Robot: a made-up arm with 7 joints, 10 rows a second.
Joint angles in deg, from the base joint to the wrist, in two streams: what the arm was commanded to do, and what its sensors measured. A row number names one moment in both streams.
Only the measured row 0 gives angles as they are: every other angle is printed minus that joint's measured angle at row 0.
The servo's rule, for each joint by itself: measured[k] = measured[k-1] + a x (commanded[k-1-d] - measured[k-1]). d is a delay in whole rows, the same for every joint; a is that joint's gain. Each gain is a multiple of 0.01, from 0.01 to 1. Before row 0 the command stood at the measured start. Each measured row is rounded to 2 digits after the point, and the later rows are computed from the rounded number. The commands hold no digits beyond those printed.
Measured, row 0: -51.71 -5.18 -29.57 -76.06 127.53 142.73 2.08
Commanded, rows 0 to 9: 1.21 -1.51 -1.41 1.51 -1.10 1.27 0.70; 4.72 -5.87 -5.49 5.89 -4.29 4.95 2.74; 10.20 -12.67 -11.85 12.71 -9.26 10.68 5.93; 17.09 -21.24 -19.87 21.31 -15.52 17.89 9.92; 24.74 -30.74 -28.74 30.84 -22.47 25.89 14.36; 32.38 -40.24 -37.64 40.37 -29.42 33.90 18.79; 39.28 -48.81 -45.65 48.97 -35.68 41.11 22.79; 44.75 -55.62 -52.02 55.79 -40.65 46.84 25.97; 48.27 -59.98 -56.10 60.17 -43.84 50.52 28.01; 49.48 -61.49 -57.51 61.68 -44.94 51.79 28.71
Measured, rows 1 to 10: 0.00 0.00 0.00 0.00 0.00 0.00 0.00; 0.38 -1.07 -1.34 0.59 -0.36 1.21 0.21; 1.73 -4.48 -5.28 2.66 -1.66 4.76 0.97; 4.36 -10.29 -11.52 6.58 -4.17 10.38 2.46; 8.31 -18.06 -19.45 12.32 -7.92 17.51 4.70; 13.40 -27.06 -28.28 19.54 -12.72 25.47 7.60; 19.28 -36.42 -37.17 27.66 -18.23 33.48 10.96; 25.48 -45.22 -45.23 35.97 -23.99 40.73 14.51; 31.45 -52.60 -51.68 43.70 -29.49 46.53 17.95; 36.66 -57.84 -55.88 50.12 -34.23 50.32 20.97
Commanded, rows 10 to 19: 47.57 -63.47 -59.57 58.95 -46.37 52.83 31.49; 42.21 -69.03 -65.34 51.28 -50.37 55.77 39.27; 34.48 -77.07 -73.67 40.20 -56.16 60.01 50.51; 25.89 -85.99 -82.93 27.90 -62.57 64.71 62.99; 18.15 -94.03 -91.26 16.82 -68.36 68.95 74.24; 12.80 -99.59 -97.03 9.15 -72.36 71.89 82.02; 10.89 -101.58 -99.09 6.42 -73.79 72.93 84.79; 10.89 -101.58 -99.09 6.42 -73.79 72.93 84.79; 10.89 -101.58 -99.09 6.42 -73.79 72.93 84.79; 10.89 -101.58 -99.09 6.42 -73.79 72.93 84.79
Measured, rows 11 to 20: 40.63 -60.43 -57.43 54.63 -37.76 51.72 23.29; 42.78 -62.59 -59.46 56.31 -40.60 52.77 25.75; 42.60 -67.16 -65.05 54.35 -43.82 55.62 29.81; 40.08 -74.20 -73.24 48.83 -47.89 59.79 36.02; 35.68 -82.57 -82.45 40.67 -52.73 64.46 44.11; 30.25 -90.71 -90.82 31.37 -57.89 68.73 53.15; 24.84 -97.01 -96.72 22.70 -62.67 71.73 61.81; 20.52 -100.25 -98.97 16.35 -66.34 72.87 68.70; 17.53 -101.19 -99.08 12.48 -68.80 72.93 73.53; 15.47 -101.47 -99.09 10.12 -70.45 72.93 76.91
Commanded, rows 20 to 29: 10.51 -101.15 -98.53 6.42 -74.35 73.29 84.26; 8.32 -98.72 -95.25 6.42 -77.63 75.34 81.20; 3.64 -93.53 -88.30 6.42 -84.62 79.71 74.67; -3.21 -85.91 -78.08 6.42 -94.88 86.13 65.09; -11.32 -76.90 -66.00 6.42 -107.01 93.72 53.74; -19.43 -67.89 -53.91 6.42 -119.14 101.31 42.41; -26.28 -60.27 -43.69 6.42 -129.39 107.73 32.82; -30.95 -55.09 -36.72 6.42 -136.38 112.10 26.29; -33.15 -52.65 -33.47 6.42 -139.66 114.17 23.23; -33.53 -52.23 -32.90 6.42 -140.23 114.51 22.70
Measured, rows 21 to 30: 14.05 -101.55 -99.09 8.68 -71.55 72.93 79.27; 12.95 -101.27 -98.56 7.80 -72.47 73.27 80.77; 11.51 -99.46 -95.42 7.26 -74.17 75.24 80.90; 9.07 -95.25 -88.66 6.93 -77.62 79.49 79.03; 5.26 -88.62 -78.61 6.73 -83.32 85.80 74.85; 0.12 -80.30 -66.63 6.61 -91.14 93.32 68.52; -5.94 -71.49 -54.55 6.54 -100.38 100.91 60.69; -12.25 -63.52 -44.23 6.49 -109.95 107.39 52.33; -18.05 -57.53 -37.10 6.46 -118.67 111.86 44.52; -22.73 -54.07 -33.65 6.44 -125.60 114.05 38.13
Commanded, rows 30 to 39: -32.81 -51.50 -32.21 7.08 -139.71 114.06 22.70; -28.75 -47.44 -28.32 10.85 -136.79 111.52 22.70; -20.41 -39.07 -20.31 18.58 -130.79 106.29 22.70; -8.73 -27.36 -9.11 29.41 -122.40 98.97 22.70; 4.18 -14.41 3.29 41.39 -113.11 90.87 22.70; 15.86 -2.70 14.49 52.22 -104.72 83.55 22.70; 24.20 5.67 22.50 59.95 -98.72 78.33 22.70; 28.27 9.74 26.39 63.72 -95.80 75.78 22.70; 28.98 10.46 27.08 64.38 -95.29 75.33 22.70; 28.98 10.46 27.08 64.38 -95.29 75.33 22.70
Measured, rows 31 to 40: -26.08 -52.76 -32.94 6.43 -130.43 114.49 33.50; -28.17 -51.87 -32.25 6.68 -133.49 114.08 30.26; -28.35 -48.72 -28.52 8.31 -134.58 111.65 27.99; -25.89 -41.87 -20.72 12.32 -133.33 106.56 26.40; -20.57 -31.57 -9.69 18.99 -129.72 99.35 25.29; -12.90 -19.39 2.64 27.73 -124.24 91.29 24.51; -3.98 -7.54 13.90 37.28 -117.80 83.94 23.97; 4.76 1.84 22.07 46.12 -111.50 78.61 23.59; 12.05 7.45 26.17 52.98 -106.32 75.92 23.32; 17.30 9.59 27.03 57.43 -102.68 75.36 23.13
